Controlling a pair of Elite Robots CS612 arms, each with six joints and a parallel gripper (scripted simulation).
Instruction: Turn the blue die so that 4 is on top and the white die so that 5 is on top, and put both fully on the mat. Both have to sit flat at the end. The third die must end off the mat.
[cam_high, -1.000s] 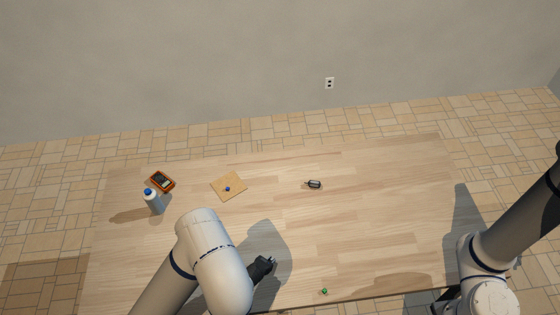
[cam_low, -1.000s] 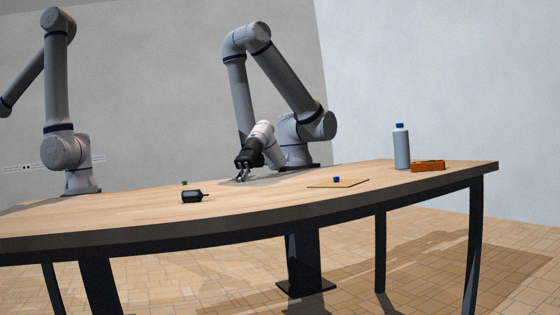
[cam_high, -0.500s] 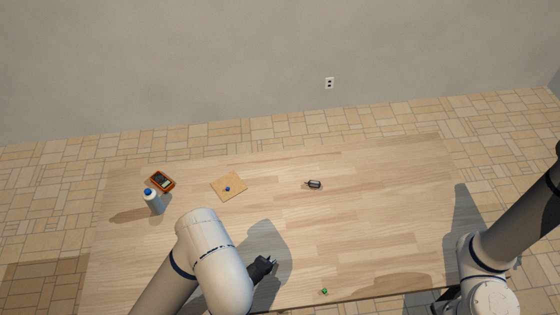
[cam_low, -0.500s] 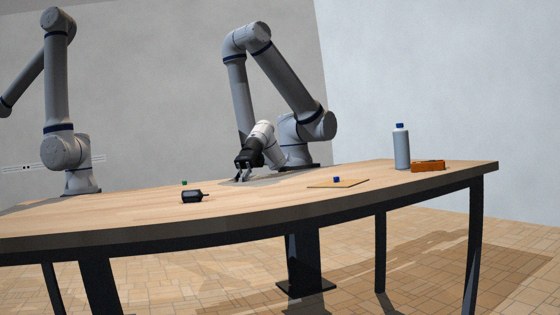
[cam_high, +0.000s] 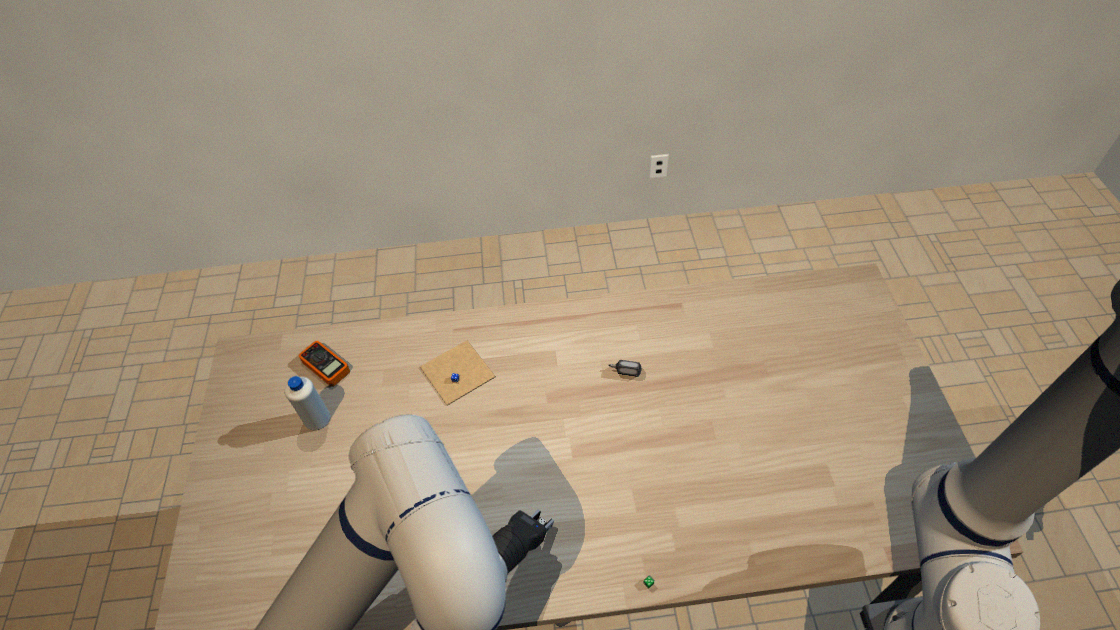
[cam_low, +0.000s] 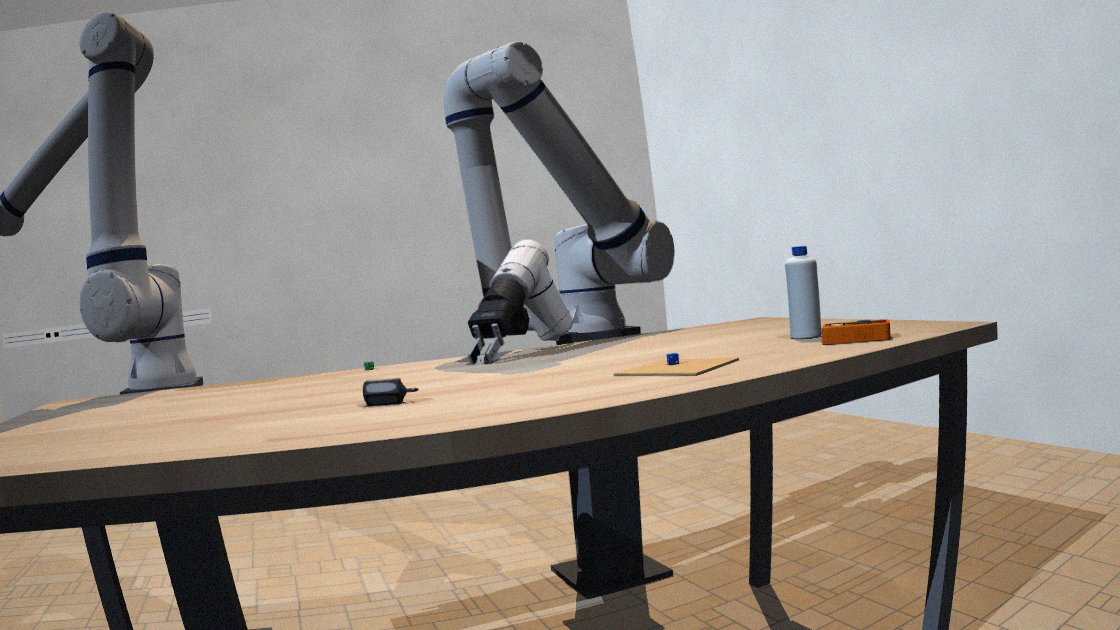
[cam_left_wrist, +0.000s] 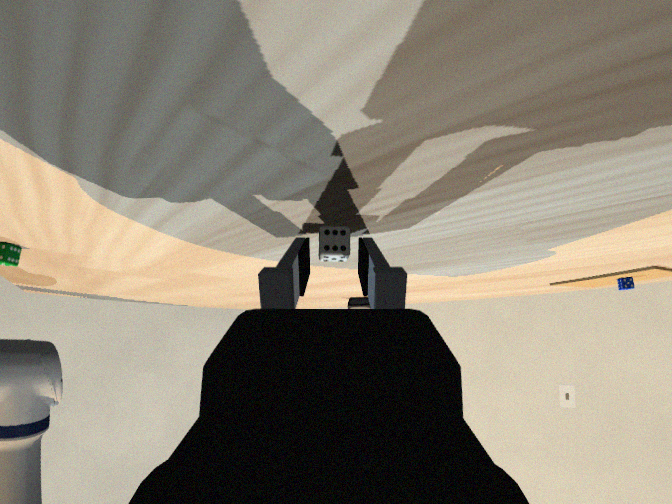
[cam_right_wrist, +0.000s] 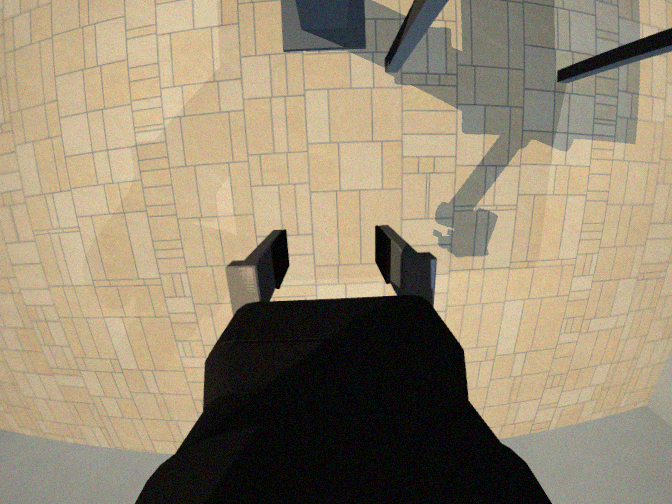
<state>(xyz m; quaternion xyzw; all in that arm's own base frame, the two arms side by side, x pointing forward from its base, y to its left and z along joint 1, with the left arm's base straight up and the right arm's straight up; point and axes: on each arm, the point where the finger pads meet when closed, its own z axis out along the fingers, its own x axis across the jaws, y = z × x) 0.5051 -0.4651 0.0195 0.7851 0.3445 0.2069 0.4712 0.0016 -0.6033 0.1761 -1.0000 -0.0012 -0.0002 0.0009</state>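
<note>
The white die lies 10 mm below my left hand. Also, from my left hand: dark tool: 340 mm ahead, 290 mm to the right; green die: 180 mm behind, 190 mm to the right, 10 mm below; blue die: 420 mm ahead, 120 mm to the left, 10 mm below.
</note>
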